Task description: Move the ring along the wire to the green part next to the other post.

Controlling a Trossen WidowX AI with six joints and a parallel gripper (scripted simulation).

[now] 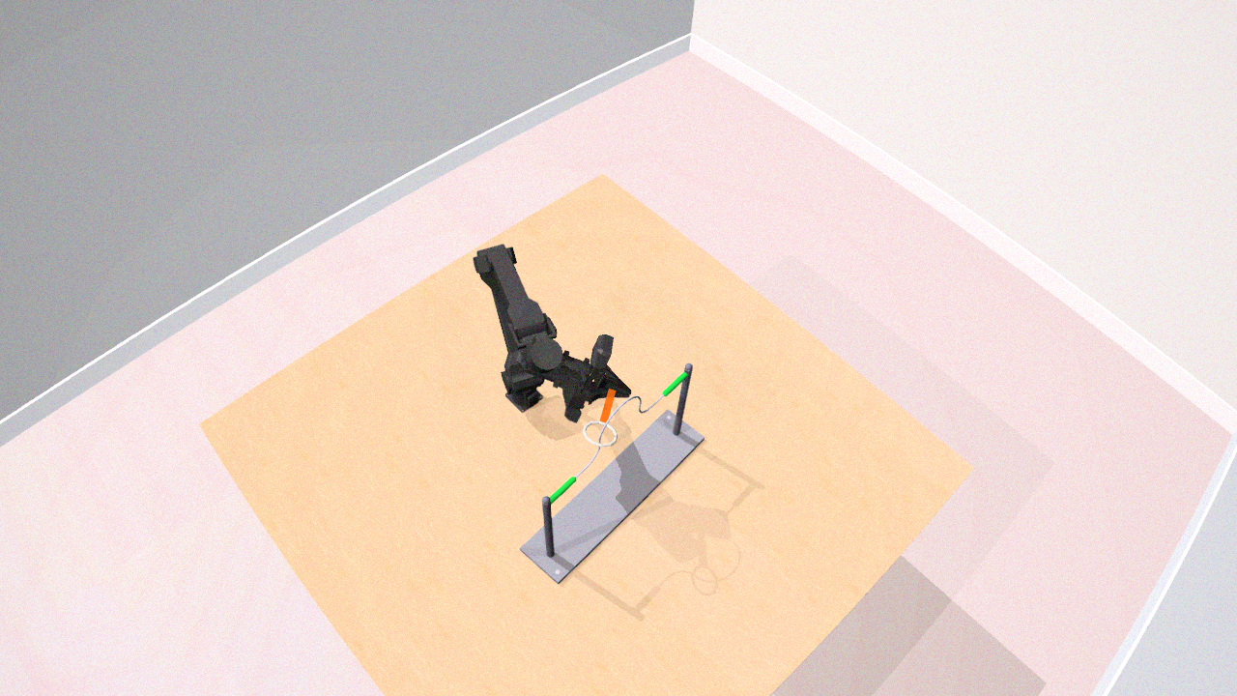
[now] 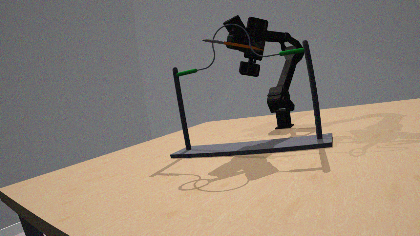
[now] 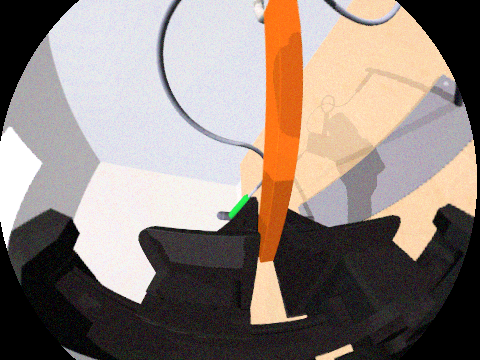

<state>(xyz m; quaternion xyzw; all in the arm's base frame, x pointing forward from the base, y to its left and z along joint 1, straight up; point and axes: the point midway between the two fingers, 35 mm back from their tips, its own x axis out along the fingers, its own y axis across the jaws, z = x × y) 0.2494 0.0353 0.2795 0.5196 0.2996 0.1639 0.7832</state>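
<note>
My gripper tip is 2 cm short of the ring with orange handle, 9 cm to the left of it and 4 cm below it.
</note>
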